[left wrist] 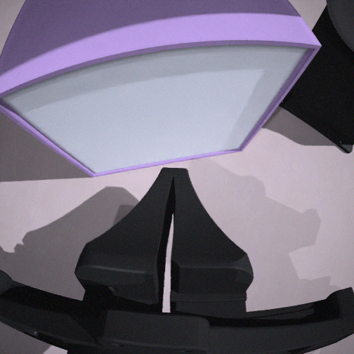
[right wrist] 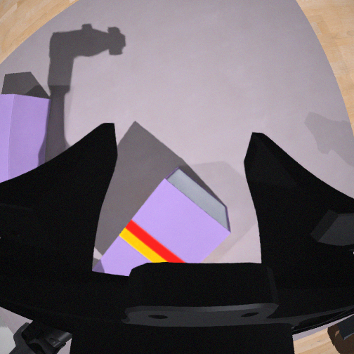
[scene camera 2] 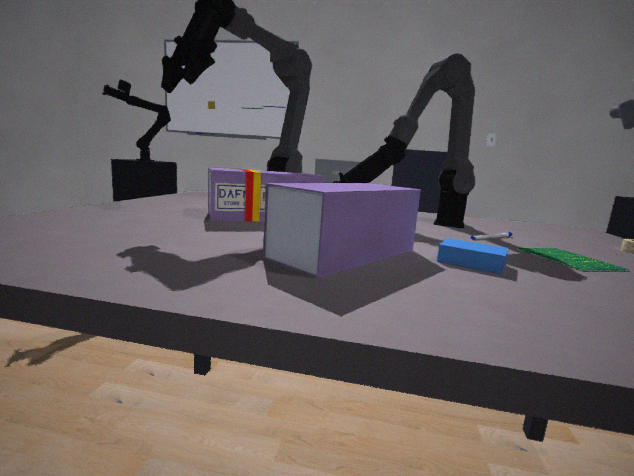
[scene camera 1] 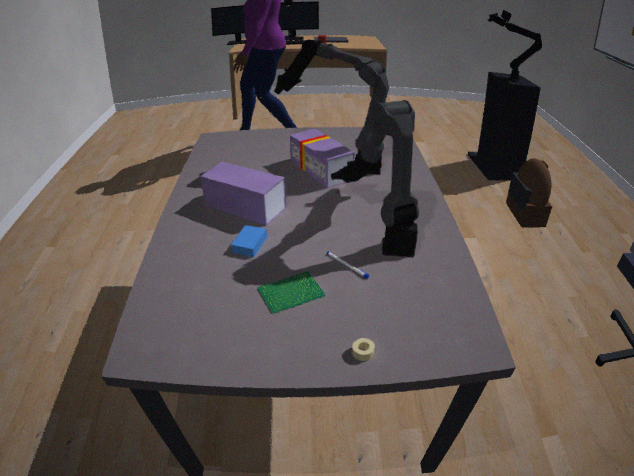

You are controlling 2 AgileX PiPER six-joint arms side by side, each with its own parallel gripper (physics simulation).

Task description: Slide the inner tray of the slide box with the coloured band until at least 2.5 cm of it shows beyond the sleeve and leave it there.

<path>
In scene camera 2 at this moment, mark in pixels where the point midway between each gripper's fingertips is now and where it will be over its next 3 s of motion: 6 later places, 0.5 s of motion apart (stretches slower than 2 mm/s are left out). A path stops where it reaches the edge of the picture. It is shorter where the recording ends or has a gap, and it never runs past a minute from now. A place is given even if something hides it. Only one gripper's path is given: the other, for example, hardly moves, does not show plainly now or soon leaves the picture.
My right gripper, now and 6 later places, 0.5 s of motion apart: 176,85; 225,144; 228,162; 224,167; 222,166; 222,158; 223,159
</path>
